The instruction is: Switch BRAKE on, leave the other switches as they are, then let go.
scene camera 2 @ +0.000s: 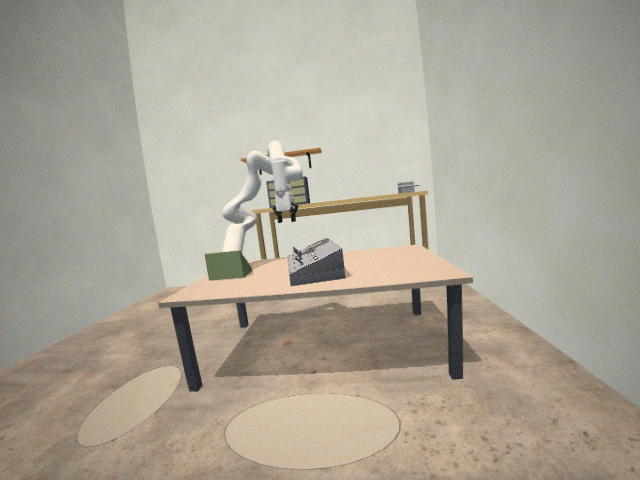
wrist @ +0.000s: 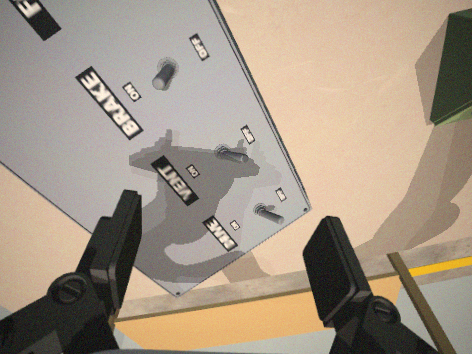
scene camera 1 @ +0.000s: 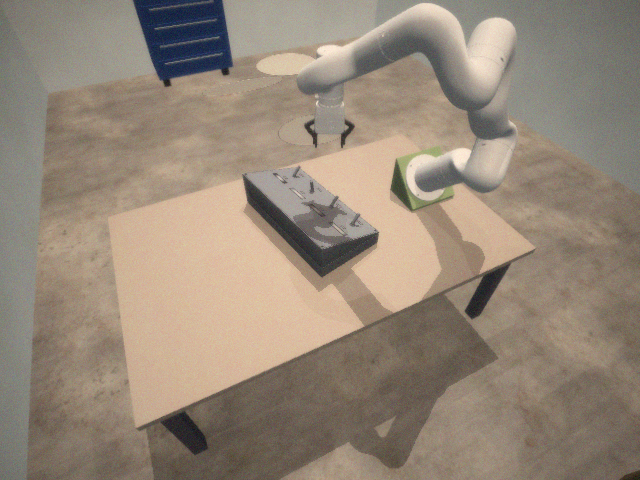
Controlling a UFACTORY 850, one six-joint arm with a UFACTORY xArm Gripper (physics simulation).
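Note:
The grey switch box [scene camera 1: 281,222] [scene camera 2: 317,271] [wrist: 50,100] sits on the table with its sloped panel up. In the wrist view, the BRAKE lever [wrist: 163,76] [scene camera 1: 311,187] leans toward its ON label [wrist: 132,92], away from its OFF label [wrist: 199,47]. The VENT lever [wrist: 235,155] [scene camera 1: 333,202] and DRIVE lever [wrist: 270,215] [scene camera 1: 355,220] lean to their OFF side. The FAN lever [scene camera 1: 297,171] also leans to that side; it is outside the wrist view. My gripper [scene camera 1: 328,144] [scene camera 2: 286,220] [wrist: 231,224] is open and empty, well above the box, touching no lever.
The table [scene camera 1: 206,310] [scene camera 2: 392,268] carries the box and a green wedge [scene camera 1: 400,186] [scene camera 2: 223,265] [wrist: 452,70] at the arm's base. A blue drawer cabinet [scene camera 1: 188,38] stands on the floor beyond. A long wooden bench [scene camera 2: 356,204] stands behind the arm in scene camera 2.

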